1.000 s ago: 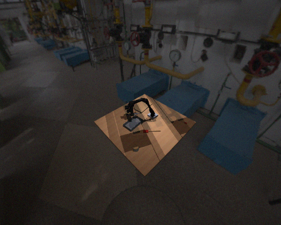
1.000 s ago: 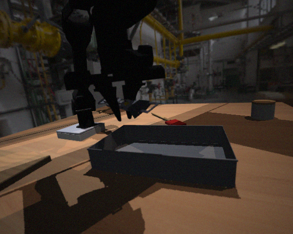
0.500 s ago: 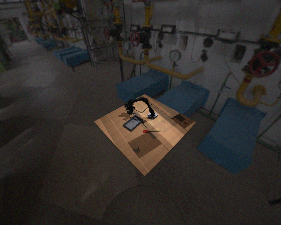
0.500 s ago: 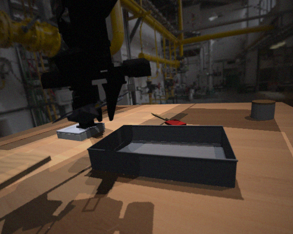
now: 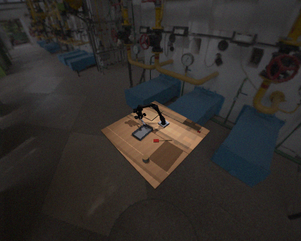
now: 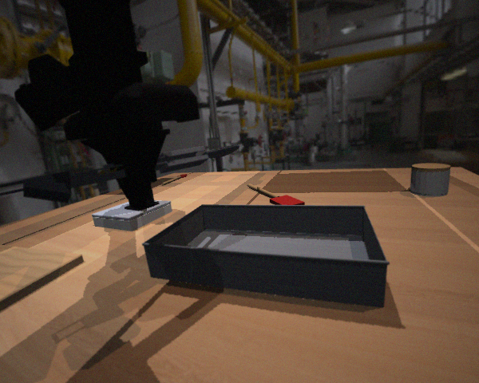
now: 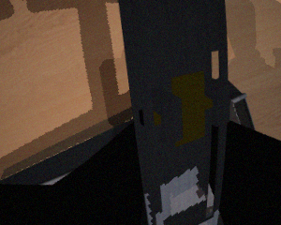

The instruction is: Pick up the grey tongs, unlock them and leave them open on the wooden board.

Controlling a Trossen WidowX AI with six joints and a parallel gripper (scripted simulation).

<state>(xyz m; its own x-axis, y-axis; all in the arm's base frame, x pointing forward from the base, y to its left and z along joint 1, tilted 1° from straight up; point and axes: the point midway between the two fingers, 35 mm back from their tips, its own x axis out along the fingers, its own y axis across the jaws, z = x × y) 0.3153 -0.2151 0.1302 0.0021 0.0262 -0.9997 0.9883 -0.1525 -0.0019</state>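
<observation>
The yellow lock piece lies 20 mm to the right of my gripper tip and 30 mm above it. Also, from my gripper tip: roasting tin: 70 mm ahead, 150 mm to the left, 110 mm below; then red-headed spatula: 50 mm behind, 450 mm to the left, 130 mm below; then wooden board: 360 mm behind, 150 mm to the right, 130 mm below.
</observation>
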